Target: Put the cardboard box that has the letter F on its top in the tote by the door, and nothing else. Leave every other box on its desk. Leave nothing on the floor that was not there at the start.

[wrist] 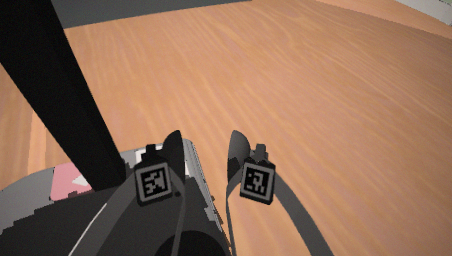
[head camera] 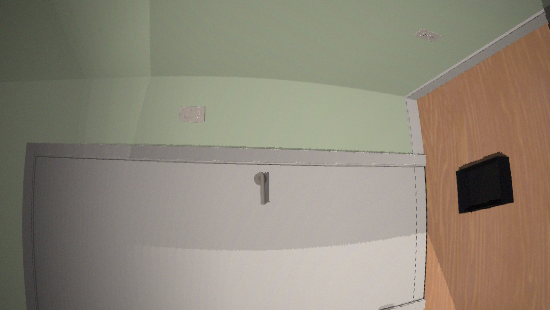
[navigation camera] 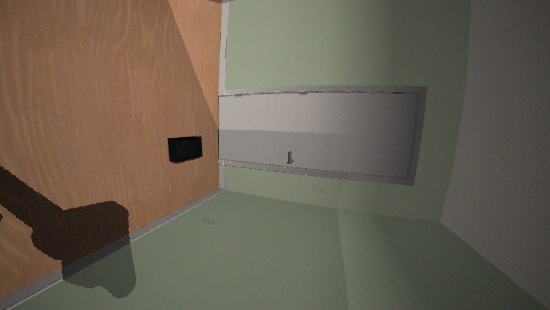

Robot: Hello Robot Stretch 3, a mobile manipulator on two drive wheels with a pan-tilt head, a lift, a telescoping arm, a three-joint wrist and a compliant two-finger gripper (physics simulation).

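Frame: origin at the robot's base, x ahead, y left, z up, level; millimetres.
Seen in the pictures: gripper, between the fingertips: (wrist: 206, 149).
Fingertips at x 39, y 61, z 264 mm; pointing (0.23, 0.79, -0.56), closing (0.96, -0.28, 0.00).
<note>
Offsets run from my fingertips to a thing's top centre. "spot": to the spot under its first point.
The tote {1088 mm ahead, 41 mm right, 163 mm down} (head camera: 484, 185) (navigation camera: 185, 149) is a black open container on the wooden floor near the foot of the door. The head and navigation pictures are turned sideways, so the floor shows at the right in the head view and at the left in the navigation view. The inside of the tote is too dark to make out. My gripper (wrist: 206, 149) is open, with empty space between its fingertips, above the floor beside my base. No cardboard box shows in the views, and the tote does not show in the wrist view.
A grey door (head camera: 200, 210) (navigation camera: 320, 112) with a lever handle {spot: 1577 mm ahead, 58 mm right, 661 mm up} (head camera: 263, 188) (navigation camera: 289, 157) stands in the green wall. My base (wrist: 30, 172) and a black post (wrist: 60, 90) are at the left in the wrist view. A dark grey panel (wrist: 150, 9) stands at the top.
</note>
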